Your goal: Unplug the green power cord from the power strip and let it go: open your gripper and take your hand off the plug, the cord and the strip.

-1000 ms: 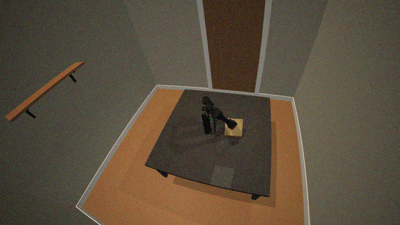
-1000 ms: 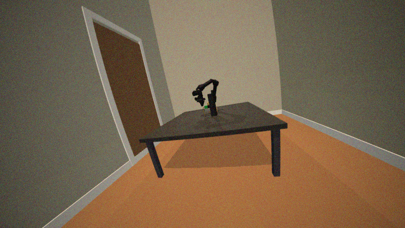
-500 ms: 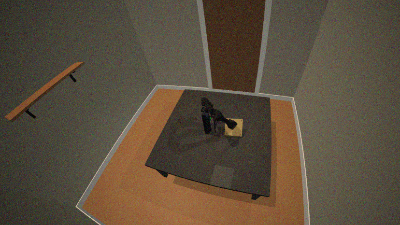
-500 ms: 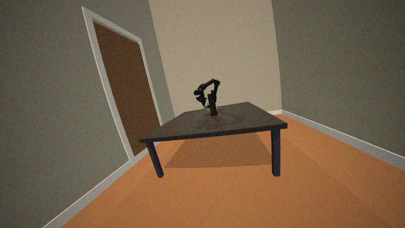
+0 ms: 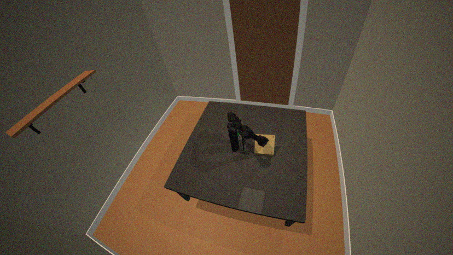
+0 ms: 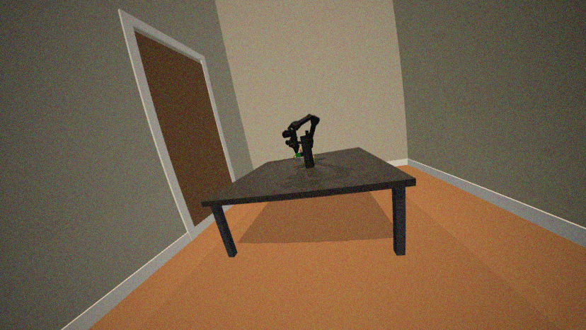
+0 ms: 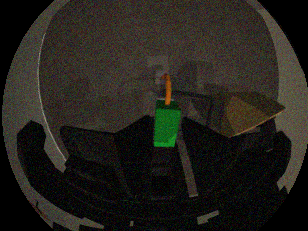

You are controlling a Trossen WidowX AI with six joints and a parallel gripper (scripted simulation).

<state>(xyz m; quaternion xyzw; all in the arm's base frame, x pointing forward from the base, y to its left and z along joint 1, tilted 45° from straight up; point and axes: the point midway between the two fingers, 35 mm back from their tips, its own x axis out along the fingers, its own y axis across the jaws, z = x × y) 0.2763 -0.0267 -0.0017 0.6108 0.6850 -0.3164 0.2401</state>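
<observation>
My gripper tip is now 30 mm to the right of the green plug and 10 mm above it.
</observation>
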